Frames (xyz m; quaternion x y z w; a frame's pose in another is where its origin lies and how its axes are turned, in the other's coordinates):
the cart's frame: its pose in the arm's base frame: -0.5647 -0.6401 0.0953 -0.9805 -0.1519 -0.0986 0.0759
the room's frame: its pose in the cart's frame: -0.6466 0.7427 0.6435 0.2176 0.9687 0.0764 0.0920
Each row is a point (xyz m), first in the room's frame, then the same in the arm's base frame.
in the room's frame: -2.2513 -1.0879 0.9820
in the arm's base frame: 0.1022 0.6829 0.6512
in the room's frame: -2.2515 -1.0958 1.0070
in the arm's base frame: 0.0985 0.6831 0.6772
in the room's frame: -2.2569 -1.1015 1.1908
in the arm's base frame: 0.1105 0.6512 0.8580
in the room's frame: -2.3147 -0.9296 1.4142
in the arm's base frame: 0.2858 0.5236 1.0472
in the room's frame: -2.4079 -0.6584 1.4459
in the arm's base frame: 0.5427 0.3929 1.0334
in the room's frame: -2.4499 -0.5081 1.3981
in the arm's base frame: 0.6737 0.3279 0.9611
